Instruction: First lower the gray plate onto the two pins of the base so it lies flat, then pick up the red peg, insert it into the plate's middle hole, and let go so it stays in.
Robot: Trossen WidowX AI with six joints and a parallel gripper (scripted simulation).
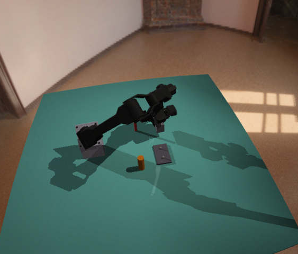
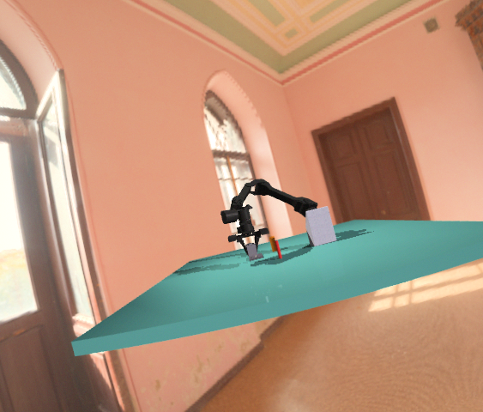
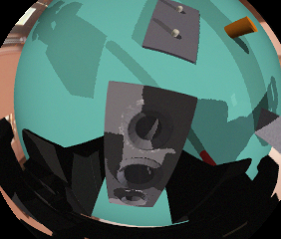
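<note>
The dark base is 160 mm to the right of my gripper tip, 40 mm below it and 30 mm behind it. The rest, counted from my gripper tip: red peg: 110 mm behind, 40 mm to the left, 10 mm below; then gray plate: 30 mm above; then orange cylinder: 200 mm to the right, 150 mm behind, 10 mm below.
</note>
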